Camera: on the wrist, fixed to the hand. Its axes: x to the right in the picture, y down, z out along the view.
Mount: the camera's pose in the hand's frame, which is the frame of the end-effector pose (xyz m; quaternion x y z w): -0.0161 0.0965 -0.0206 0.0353 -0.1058 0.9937 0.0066
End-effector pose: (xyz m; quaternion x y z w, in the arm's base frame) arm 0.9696 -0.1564 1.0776 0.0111 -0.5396 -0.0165 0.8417
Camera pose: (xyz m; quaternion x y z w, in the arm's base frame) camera 0.9831 -0.0593 1.0579 0.5082 0.1042 -0.8542 0.0355
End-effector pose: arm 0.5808 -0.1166 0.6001 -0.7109 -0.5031 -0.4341 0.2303
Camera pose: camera 0.6593 -0.1781 0.6076 -0.5424 0.6634 0.3190 0.4048
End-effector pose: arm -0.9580 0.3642 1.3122 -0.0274 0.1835 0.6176 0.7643
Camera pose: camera -1.0579 0.3664 1.3159 -0.2745 0.0306 -0.7600 0.5883
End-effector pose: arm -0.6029 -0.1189 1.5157 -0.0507 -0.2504 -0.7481 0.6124
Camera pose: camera -0.5033 -0.1256 1.5218 -0.3067 -0.0425 0.6178 0.7228
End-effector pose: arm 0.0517 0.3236 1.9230 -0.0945 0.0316 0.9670 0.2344
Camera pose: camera 0.0249 0.2285 1.9076 -0.1414 -0.1035 -0.2482 0.9527
